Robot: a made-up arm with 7 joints. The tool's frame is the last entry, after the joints.
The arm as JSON. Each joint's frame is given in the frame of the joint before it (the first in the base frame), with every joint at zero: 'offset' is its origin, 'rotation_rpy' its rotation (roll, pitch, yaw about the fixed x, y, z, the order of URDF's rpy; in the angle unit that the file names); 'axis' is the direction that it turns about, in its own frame. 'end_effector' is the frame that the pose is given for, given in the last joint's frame.
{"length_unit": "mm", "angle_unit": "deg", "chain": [
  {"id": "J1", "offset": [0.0, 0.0, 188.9], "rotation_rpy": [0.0, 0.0, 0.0], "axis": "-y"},
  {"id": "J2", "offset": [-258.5, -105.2, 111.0], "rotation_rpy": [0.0, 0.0, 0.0], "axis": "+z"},
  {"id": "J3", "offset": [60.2, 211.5, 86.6], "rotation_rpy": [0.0, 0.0, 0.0], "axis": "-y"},
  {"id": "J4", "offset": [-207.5, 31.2, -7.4], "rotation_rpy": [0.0, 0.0, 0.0], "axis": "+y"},
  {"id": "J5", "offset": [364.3, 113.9, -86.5], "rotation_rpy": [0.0, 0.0, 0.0], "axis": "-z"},
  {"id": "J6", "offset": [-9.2, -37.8, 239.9], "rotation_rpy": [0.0, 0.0, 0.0], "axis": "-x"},
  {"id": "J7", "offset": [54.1, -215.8, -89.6], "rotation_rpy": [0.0, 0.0, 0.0], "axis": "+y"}
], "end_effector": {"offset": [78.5, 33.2, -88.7], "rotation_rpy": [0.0, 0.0, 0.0]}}
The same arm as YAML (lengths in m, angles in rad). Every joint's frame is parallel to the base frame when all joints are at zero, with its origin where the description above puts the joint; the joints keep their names.
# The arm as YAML. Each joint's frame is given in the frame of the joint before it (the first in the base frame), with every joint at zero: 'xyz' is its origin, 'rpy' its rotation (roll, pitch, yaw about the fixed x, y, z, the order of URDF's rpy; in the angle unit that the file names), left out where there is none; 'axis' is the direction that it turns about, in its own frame. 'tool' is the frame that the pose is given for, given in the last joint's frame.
units:
  length: m
  angle: rad
joints:
  - name: J1
    type: revolute
    origin:
      xyz: [0.0, 0.0, 0.1889]
    axis: "-y"
  - name: J2
    type: revolute
    origin:
      xyz: [-0.2585, -0.1052, 0.111]
    axis: "+z"
  - name: J3
    type: revolute
    origin:
      xyz: [0.0602, 0.2115, 0.0866]
    axis: "-y"
  - name: J4
    type: revolute
    origin:
      xyz: [-0.2075, 0.0312, -0.0074]
    axis: "+y"
  - name: J5
    type: revolute
    origin:
      xyz: [0.3643, 0.1139, -0.0865]
    axis: "-z"
  - name: J6
    type: revolute
    origin:
      xyz: [-0.0092, -0.0378, 0.2399]
    axis: "-x"
  - name: J7
    type: revolute
    origin:
      xyz: [0.0541, -0.2158, -0.0896]
    axis: "+y"
tool:
  origin:
    xyz: [0.0785, 0.0332, -0.0887]

